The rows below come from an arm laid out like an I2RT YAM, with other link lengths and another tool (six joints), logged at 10 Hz.
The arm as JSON. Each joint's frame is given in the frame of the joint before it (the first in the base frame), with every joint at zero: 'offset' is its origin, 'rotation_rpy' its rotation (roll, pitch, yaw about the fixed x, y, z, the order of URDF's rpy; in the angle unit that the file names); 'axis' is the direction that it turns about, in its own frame. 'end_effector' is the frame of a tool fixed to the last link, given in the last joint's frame.
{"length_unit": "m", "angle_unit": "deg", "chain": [
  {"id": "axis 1", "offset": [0.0, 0.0, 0.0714], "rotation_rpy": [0.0, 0.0, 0.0], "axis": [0.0, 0.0, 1.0]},
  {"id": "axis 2", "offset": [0.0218, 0.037, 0.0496], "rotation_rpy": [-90.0, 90.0, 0.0], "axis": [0.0, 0.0, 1.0]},
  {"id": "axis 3", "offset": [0.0, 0.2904, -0.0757], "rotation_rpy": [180.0, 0.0, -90.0], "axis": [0.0, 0.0, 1.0]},
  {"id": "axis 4", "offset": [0.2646, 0.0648, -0.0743], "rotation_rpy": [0.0, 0.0, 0.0], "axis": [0.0, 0.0, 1.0]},
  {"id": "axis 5", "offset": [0.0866, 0.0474, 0.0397], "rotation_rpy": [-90.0, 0.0, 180.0], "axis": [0.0, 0.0, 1.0]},
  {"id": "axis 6", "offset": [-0.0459, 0.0, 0.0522], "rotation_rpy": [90.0, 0.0, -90.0], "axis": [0.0, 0.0, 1.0]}
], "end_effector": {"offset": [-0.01, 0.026, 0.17], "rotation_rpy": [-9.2, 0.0, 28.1]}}
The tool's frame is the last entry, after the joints.
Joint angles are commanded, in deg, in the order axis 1, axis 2, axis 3, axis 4, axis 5, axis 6. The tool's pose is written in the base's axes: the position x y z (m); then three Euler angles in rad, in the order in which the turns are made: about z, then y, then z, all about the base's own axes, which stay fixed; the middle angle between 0 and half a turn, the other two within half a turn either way. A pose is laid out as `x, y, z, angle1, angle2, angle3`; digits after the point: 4 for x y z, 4 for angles.
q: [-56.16, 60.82, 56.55, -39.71, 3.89, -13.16]
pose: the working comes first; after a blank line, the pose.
Where each joint sits with the arm in this pose, in the base's axes (m; each line is computed from the numbers above, not from the rounded line before):
axis 1: 0.0000 0.0000 0.0714
axis 2: 0.0429 0.0025 0.1210
axis 3: -0.0988 0.0779 0.3745
axis 4: 0.1125 -0.1039 0.4195
axis 5: 0.1325 -0.2051 0.3934
axis 6: 0.1281 -0.2041 0.3241
the tool: 0.1791 -0.2940 0.1863

0.1791, -0.2940, 0.1863, -1.3369, 2.4931, -1.0230
